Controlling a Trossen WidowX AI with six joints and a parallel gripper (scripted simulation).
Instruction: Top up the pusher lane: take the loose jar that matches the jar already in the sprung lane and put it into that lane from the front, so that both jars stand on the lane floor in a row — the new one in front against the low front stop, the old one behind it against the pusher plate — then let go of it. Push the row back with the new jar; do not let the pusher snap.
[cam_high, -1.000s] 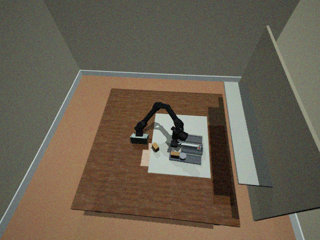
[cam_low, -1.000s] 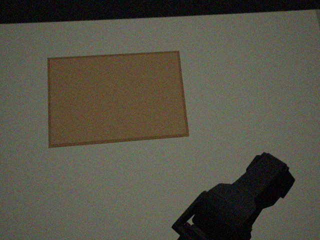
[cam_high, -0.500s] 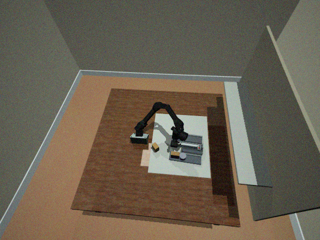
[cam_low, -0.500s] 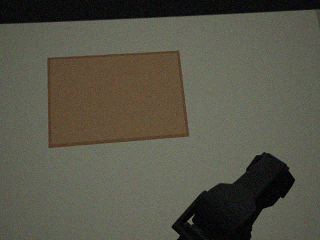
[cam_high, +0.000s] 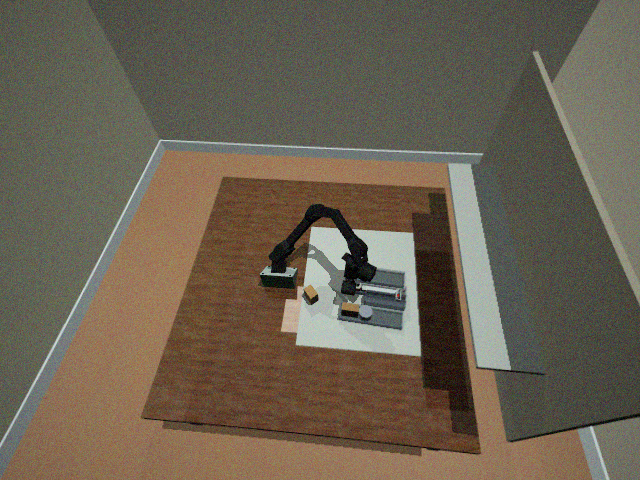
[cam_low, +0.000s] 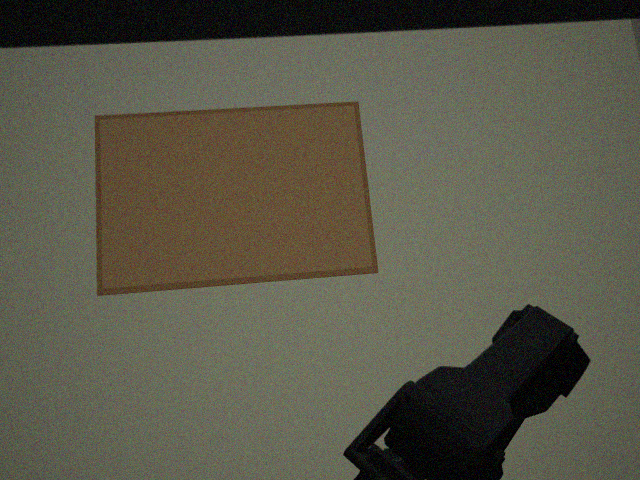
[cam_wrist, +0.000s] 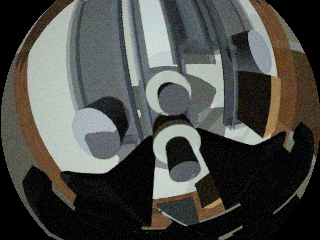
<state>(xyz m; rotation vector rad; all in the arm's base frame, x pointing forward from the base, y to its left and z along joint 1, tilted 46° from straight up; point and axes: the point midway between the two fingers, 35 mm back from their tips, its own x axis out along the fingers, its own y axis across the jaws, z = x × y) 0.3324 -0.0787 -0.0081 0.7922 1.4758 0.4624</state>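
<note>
My gripper tip is 13 cm to the left of the orange box and 1 cm above it.
</note>
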